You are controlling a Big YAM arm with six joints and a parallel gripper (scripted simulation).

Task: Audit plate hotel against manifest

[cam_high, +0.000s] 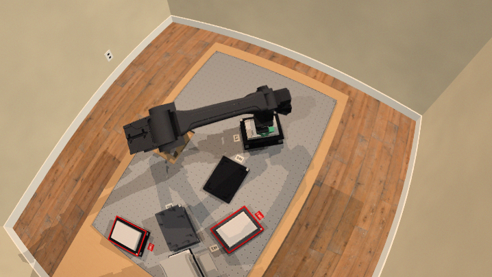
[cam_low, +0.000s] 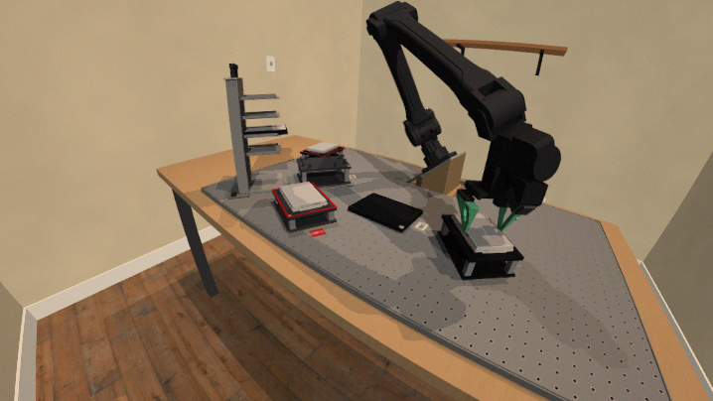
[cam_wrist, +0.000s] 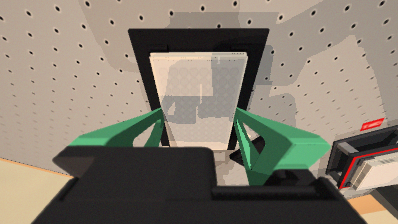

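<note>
Right now the raised black nest L1 is 20 mm below my hand. Also, from my hand: flat black recovery nest N6: 30 mm behind, 250 mm to the right, 60 mm below; H1 deck label: 70 mm ahead, 520 mm to the right, 70 mm below; L1 deck label: 80 mm behind, 70 mm to the right, 70 mm below.
</note>
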